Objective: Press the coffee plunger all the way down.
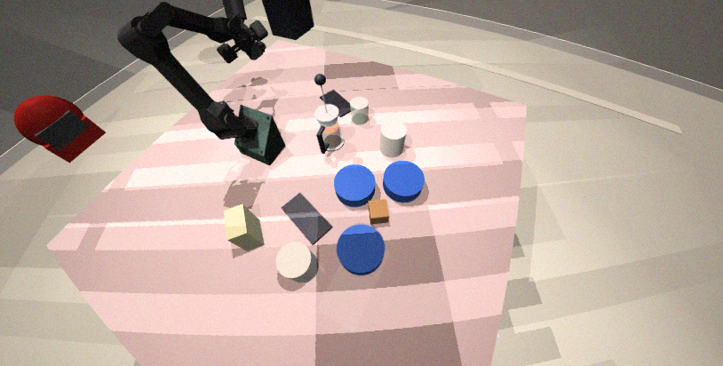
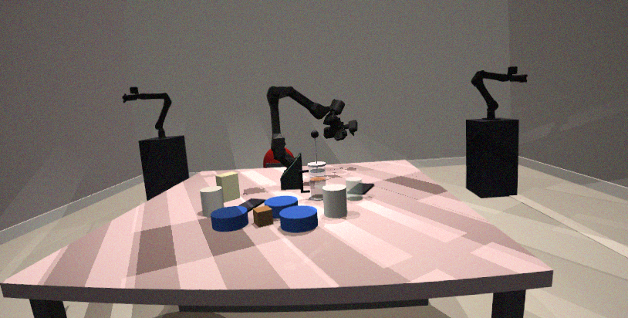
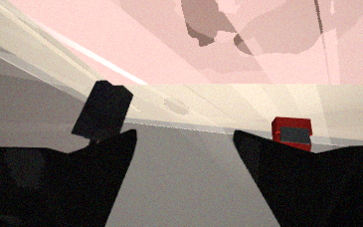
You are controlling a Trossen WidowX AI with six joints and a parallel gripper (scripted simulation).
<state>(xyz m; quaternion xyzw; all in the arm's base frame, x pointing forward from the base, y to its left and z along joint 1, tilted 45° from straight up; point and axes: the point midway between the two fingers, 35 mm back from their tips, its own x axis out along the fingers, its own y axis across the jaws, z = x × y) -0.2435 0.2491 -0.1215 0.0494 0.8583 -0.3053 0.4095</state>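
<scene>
Now: gripper tip 480 mm short of the coffee press, 160 mm to the left of it and 60 mm above it. Also, from my gripper tip: yellow block (460 mm ahead, 530 mm to the right, 130 mm below); then orange cube (740 mm ahead, 310 mm to the right, 160 mm below).
</scene>
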